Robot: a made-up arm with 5 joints. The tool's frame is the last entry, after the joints.
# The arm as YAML. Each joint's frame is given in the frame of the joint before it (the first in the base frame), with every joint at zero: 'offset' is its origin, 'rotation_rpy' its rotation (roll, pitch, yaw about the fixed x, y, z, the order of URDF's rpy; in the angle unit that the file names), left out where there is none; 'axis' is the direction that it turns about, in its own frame. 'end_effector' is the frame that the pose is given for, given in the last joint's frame.
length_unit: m
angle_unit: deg
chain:
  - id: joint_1
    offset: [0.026, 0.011, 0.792]
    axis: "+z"
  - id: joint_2
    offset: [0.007, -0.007, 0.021]
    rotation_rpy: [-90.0, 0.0, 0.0]
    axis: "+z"
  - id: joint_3
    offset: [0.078, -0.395, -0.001]
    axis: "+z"
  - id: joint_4
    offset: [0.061, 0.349, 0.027]
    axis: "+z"
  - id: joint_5
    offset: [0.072, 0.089, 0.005]
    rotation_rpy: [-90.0, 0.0, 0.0]
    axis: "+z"
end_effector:
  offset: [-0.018, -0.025, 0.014]
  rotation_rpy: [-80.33, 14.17, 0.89]
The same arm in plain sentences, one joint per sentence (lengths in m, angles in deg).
The arm has five revolute joints in a row. What follows holds with every joint at zero, and every direction is one of the base frame's.
The first joint sits 0.026 m along +x and 0.011 m along +y and 0.792 m along +z from the base frame's origin and turns about +z.
The second joint sits 0.007 m along +x and 0.007 m along -y and 0.021 m along +z from the first joint and turns about +y.
The third joint sits 0.078 m along +x and 0.001 m along -y and 0.395 m along +z from the second joint and turns about +y.
The fourth joint sits 0.061 m along +x and 0.027 m along +y and 0.349 m along -z from the third joint and turns about +y.
The fifth joint sits 0.072 m along +x and 0.005 m along +y and 0.089 m along -z from the fourth joint and turns about -z.
The tool frame, which is the frame that the pose is given for, sits 0.018 m along -x and 0.025 m along +y and 0.014 m along -z from the fifth joint; its axes are the base frame's turned by roll 99.67, pitch -14.17 and yaw -0.89 deg (as in URDF: about the fixed x, then y, then z).

